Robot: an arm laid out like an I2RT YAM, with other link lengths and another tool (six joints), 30 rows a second.
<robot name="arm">
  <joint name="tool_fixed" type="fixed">
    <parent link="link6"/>
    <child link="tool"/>
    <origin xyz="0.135 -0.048 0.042" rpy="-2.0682 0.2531 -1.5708"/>
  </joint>
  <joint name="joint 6" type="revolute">
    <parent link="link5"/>
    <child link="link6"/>
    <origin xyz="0.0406 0 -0.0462"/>
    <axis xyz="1 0 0"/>
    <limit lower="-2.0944" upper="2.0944"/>
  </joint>
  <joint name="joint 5" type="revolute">
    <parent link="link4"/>
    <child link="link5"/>
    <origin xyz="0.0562 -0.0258 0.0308"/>
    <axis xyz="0 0 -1"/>
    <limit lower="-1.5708" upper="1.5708"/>
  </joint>
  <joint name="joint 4" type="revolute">
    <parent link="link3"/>
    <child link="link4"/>
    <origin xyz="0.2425 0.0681 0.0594"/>
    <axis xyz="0 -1 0"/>
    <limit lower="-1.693" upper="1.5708"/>
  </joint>
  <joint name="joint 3" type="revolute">
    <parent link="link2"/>
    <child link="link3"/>
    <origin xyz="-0.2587 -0.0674 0"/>
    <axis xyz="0 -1 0"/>
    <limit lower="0" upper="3.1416"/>
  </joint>
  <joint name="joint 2" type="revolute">
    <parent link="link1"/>
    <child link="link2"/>
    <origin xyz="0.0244 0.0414 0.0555"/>
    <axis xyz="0 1 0"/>
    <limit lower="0" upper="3.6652"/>
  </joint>
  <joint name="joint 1" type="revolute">
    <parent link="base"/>
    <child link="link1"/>
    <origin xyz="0 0 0.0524"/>
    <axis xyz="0 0 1"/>
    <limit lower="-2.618" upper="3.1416"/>
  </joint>
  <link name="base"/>
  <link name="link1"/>
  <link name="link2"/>
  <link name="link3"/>
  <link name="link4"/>
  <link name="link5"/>
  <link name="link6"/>
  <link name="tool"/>
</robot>
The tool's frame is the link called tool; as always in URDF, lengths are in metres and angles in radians.
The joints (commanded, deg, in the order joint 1, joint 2, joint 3, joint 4, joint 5, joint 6), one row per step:
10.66 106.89 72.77 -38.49 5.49 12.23
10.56 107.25 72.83 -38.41 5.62 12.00
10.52 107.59 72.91 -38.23 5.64 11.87
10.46 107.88 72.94 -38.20 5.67 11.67
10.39 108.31 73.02 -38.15 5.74 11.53
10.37 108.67 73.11 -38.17 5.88 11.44
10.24 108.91 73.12 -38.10 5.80 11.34
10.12 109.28 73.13 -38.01 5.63 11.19
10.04 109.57 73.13 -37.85 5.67 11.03
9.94 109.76 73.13 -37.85 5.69 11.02
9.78 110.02 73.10 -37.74 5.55 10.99
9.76 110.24 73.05 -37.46 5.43 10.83
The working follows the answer.
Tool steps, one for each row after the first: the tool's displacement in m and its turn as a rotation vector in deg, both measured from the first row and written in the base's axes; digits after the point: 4 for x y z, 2 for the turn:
0.0005 -0.0009 -0.0018 -0.23 0.20 0.08
0.0014 -0.0010 -0.0034 -0.31 0.28 0.16
0.0016 -0.0014 -0.0051 -0.44 0.51 0.28
0.0019 -0.0020 -0.0074 -0.60 0.80 0.32
0.0021 -0.0025 -0.0092 -0.81 1.07 0.35
0.0022 -0.0031 -0.0108 -0.79 1.24 0.34
0.0024 -0.0034 -0.0133 -0.72 1.55 0.41
0.0028 -0.0040 -0.0150 -0.83 1.68 0.47
0.0026 -0.0048 -0.0163 -0.88 1.86 0.38
0.0026 -0.0055 -0.0183 -0.78 2.06 0.29
0.0032 -0.0051 -0.0198 -0.72 2.08 0.45

Tool pose at each row, in the base's axes (x y z in m, rotation vector in deg; rounded; the steps above come from the unrounded poses):
0.4190 0.0218 0.0579 105.38 -140.23 -15.73
0.4196 0.0209 0.0561 105.26 -139.95 -15.60
0.4205 0.0208 0.0545 105.28 -139.80 -15.57
0.4206 0.0204 0.0528 105.23 -139.49 -15.59
0.4210 0.0198 0.0505 105.05 -139.20 -15.63
0.4211 0.0193 0.0486 104.84 -138.94 -15.59
0.4213 0.0187 0.0471 104.73 -138.84 -15.76
0.4214 0.0184 0.0445 104.67 -138.59 -16.10
0.4218 0.0179 0.0428 104.62 -138.41 -16.07
0.4217 0.0171 0.0416 104.38 -138.37 -16.17
0.4217 0.0163 0.0396 104.19 -138.36 -16.46
0.4223 0.0167 0.0381 104.40 -138.20 -16.55

